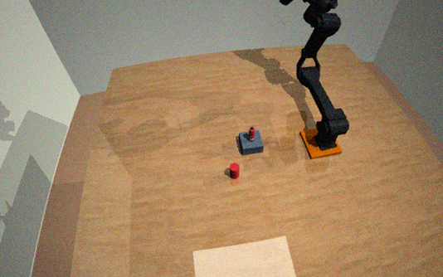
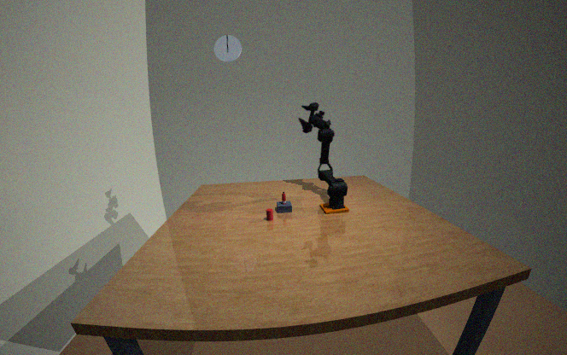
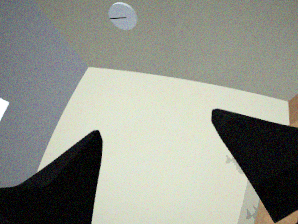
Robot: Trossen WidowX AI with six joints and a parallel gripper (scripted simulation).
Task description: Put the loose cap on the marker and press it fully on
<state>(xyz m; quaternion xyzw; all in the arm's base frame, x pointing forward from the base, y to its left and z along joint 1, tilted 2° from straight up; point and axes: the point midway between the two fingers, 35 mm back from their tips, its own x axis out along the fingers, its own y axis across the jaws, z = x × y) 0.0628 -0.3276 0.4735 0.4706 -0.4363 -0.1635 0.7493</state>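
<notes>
Right now my gripper tip is 24 cm short of the red marker cap, 40 cm to the right of it and 47 cm above it.
</notes>
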